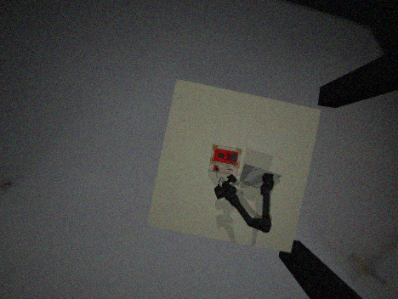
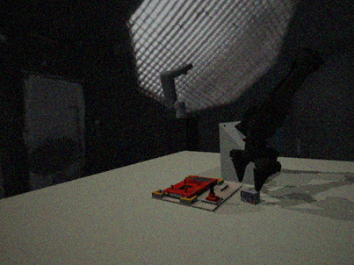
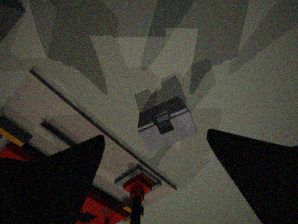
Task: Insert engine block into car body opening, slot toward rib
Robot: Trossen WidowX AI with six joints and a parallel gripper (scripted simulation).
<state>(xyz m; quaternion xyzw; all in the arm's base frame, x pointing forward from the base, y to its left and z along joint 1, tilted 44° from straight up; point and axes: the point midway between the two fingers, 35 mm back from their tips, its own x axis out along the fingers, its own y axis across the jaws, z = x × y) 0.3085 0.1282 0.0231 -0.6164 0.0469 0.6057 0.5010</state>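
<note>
My gripper tip is now 2 cm above the engine block, 1 cm to the right of it and 1 cm short of it.
</note>
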